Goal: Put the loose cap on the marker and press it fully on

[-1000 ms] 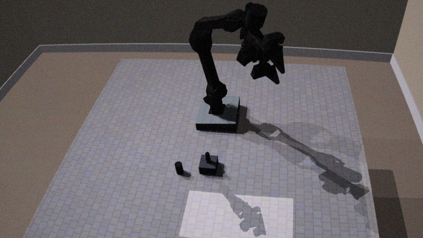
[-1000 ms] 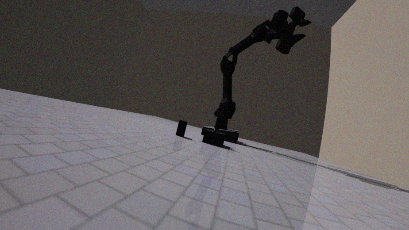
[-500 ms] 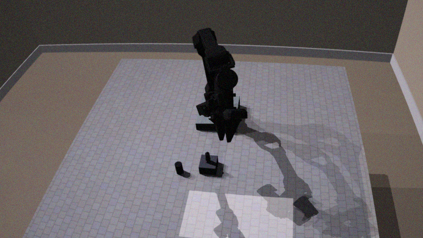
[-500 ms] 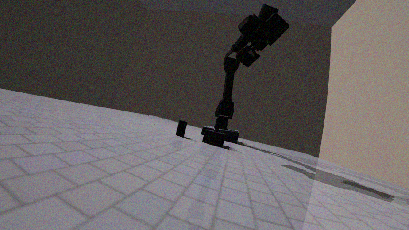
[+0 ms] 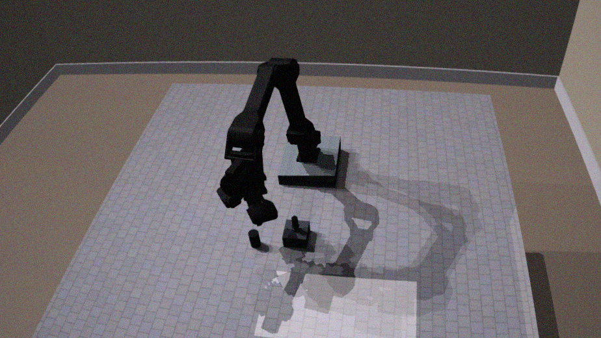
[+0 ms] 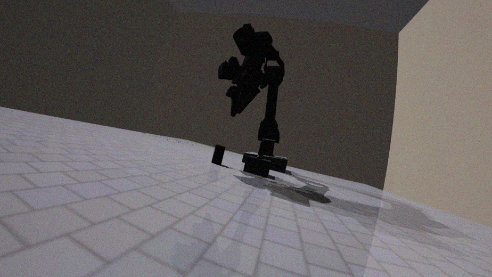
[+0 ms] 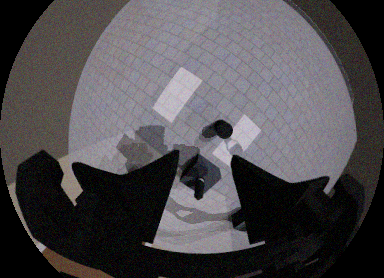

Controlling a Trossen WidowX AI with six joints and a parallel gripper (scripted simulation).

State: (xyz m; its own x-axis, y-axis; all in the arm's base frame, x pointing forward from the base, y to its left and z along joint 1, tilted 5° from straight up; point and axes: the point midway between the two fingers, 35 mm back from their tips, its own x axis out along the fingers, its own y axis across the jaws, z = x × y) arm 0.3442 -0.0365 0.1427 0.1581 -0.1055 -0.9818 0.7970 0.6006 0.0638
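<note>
Now: gripper tip 2 cm past the marker cap, 3 cm to the left of it and 12 cm above it. The rest, counted from my gripper tip: holder block: 6 cm behind, 8 cm to the left, 12 cm below.
</note>
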